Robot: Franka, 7 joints.
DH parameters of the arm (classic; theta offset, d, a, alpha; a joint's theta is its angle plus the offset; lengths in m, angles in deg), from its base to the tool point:
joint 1: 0 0.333 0 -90
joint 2: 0 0 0 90
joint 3: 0 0.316 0.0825 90
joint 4: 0 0 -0.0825 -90
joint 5: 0 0.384 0 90
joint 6: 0 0 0.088 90
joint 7: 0 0.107 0 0
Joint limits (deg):
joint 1: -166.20..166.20
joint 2: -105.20..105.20
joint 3: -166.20..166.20
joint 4: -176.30..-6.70
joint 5: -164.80..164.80
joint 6: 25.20..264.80
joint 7: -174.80..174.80
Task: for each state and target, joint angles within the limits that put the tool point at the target. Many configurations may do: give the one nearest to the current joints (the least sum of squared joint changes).
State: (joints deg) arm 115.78 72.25 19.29 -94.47 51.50 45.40 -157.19
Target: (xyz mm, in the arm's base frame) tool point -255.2 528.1 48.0
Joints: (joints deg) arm 99.32 70.90 6.40 -73.58 57.01 59.43 -157.19
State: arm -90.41 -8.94 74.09 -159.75 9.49 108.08 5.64
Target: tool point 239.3 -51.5 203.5
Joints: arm -84.58 -12.37 75.28 -159.89 9.75 96.47 5.64
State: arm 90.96 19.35 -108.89 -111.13 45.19 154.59 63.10
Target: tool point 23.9 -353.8 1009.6
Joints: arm 63.85 22.76 -157.77 -82.44 45.89 165.49 63.10
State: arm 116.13 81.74 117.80 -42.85 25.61 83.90 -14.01
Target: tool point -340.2 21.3 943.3
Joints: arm 121.32 55.98 137.86 -61.02 27.68 74.36 -14.01
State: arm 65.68 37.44 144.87 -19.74 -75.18 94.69 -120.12
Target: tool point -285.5 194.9 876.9
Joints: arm 63.49 40.17 146.70 -71.04 -54.99 53.44 -120.12
